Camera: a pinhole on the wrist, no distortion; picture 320 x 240 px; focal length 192.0 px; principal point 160.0 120.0 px. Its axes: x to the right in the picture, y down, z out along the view. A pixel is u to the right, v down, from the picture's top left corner.
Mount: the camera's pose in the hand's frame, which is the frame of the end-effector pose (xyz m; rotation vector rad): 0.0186 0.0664 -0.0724 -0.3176 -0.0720 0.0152
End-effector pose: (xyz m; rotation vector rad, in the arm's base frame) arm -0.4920 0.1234 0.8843 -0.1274 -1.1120 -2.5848
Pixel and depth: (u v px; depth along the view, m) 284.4 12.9 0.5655
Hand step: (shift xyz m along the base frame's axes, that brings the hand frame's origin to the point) -0.3665 0.3645 0.4448
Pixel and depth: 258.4 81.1 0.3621
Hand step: -0.1438 0.1011 0.3278
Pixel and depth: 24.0 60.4 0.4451
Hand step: 0.3141 0.3095 0.2343
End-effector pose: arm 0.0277 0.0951 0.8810 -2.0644 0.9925 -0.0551
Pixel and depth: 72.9 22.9 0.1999
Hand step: -0.0268 0.1407 -0.0899
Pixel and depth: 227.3 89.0 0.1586
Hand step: 0.0169 -0.0148 -0.1417
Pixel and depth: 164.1 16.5 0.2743
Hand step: 0.0807 0.1472 -0.1636
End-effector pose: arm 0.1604 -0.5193 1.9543 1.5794 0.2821 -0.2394
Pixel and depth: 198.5 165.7 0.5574
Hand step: 0.2136 -0.4261 0.3080
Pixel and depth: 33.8 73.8 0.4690
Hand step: -0.2647 -0.3977 0.1857
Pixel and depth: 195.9 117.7 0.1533
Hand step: 0.0725 -0.0764 0.0931
